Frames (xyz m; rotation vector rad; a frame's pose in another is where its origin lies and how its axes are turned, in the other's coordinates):
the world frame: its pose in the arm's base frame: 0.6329 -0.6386 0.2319 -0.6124 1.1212 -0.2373
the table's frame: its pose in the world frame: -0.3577 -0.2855 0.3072 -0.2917 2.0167 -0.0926
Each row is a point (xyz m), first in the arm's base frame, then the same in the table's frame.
Working: the arm's base frame: its pose in the table's frame: 0.3997 1.1267 0.3538 -0.5242 2.8616 -0.8018

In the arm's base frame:
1: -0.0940 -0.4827 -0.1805
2: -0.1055 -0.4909 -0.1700
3: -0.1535 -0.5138 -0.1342
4: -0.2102 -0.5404 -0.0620
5: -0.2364 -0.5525 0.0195
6: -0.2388 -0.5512 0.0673
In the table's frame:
1: 0.5921 0.8616 0.7626
2: 0.6074 0.8542 0.7582
3: 0.6664 0.8360 0.7409
4: 0.7423 0.8005 0.6948
5: 0.7873 0.7612 0.6324
6: 0.7992 0.7401 0.5910

